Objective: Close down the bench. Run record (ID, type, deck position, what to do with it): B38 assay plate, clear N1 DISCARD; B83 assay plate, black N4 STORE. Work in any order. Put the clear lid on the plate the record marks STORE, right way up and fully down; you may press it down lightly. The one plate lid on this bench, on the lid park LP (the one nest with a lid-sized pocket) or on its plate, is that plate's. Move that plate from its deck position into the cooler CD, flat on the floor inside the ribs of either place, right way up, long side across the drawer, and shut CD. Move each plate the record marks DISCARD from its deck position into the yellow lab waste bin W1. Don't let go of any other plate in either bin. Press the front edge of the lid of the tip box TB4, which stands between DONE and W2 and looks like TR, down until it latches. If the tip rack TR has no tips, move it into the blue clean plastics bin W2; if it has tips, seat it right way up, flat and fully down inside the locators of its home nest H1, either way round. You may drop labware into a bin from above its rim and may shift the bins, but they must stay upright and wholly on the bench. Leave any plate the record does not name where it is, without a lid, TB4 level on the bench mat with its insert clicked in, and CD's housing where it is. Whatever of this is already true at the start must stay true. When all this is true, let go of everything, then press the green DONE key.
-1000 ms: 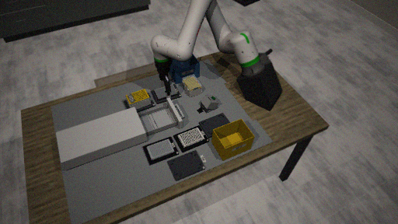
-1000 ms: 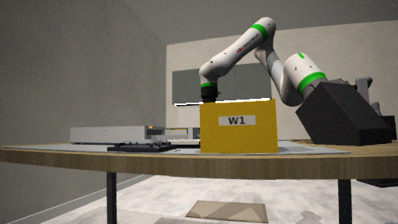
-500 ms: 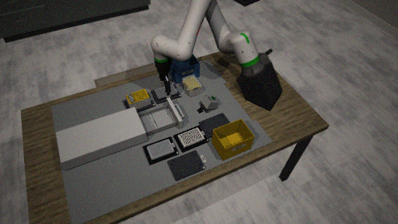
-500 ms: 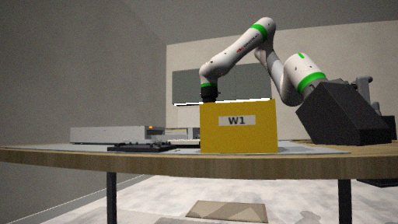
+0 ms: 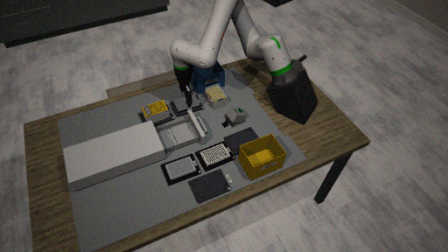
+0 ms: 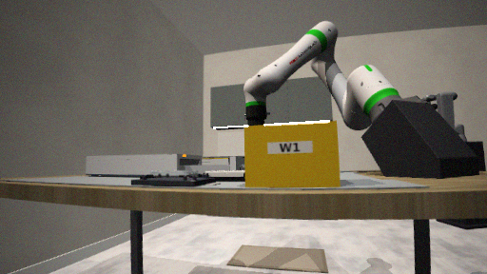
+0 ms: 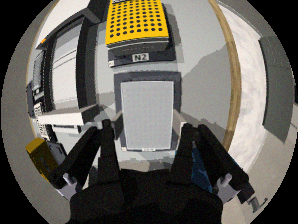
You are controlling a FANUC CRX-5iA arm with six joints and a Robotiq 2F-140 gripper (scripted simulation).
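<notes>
Now: the clear lid 10 mm below my hand. Also, from my hand: yellow tip rack TR: 170 mm ahead, 40 mm to the right, 20 mm above; then black plate: 20 mm below; then blue bin W2: 200 mm behind, 80 mm to the right.
</notes>
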